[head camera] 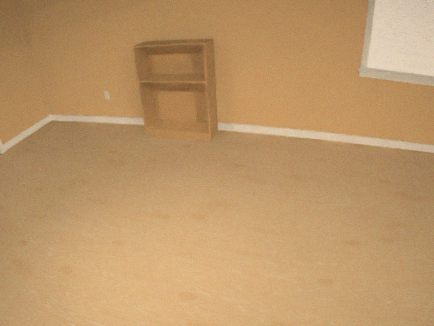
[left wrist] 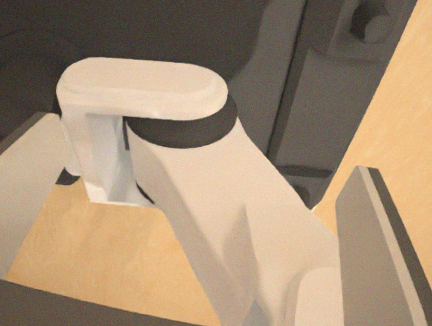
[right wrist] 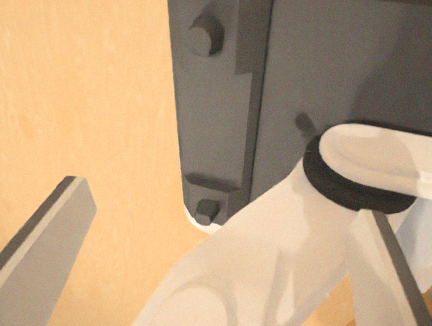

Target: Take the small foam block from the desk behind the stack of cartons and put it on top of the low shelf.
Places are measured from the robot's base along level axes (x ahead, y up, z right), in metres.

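Pixels of known places: left gripper, fingertip midpoint: [left wrist: 201,158]; right gripper, fingertip midpoint: [right wrist: 218,209].
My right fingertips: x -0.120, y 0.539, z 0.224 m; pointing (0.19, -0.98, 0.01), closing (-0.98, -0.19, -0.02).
Note:
Behind a point stands the place of what it marks.
The low shelf [head camera: 211,95] @(x 2.672, y 0.492, z -0.217 m) is a brown wooden unit with two open compartments. It stands against the far wall, left of centre in the head view, well away from me. Its top board is seen nearly edge-on, and no object can be made out on it. The small foam block, the desk and the stack of cartons do not show in the head view. My left gripper [left wrist: 201,158] @(x -0.193, y 0.534, z -0.215 m) is open, its fingers wide apart with no object between them. My right gripper [right wrist: 218,209] @(x -0.120, y 0.539, z 0.224 m) is also open and empty. Neither gripper shows in the head view.
Wooden floor [head camera: 225,225] @(x 1.315, y 0.000, z -0.069 m) stretches from me to the shelf. A white baseboard [head camera: 320,135] @(x 2.589, y 0.050, z 0.970 m) runs along the orange-tan wall [head camera: 285,65] @(x 2.699, y 0.798, z 0.546 m), with a corner at left. A window [head camera: 402,37] @(x 2.441, y 1.189, z 1.644 m) is at upper right. My dark base [left wrist: 320,115] @(x -0.008, y 0.191, z -0.006 m) [right wrist: 215,110] @(x -0.006, y 0.191, z 0.044 m) shows in both wrist views.

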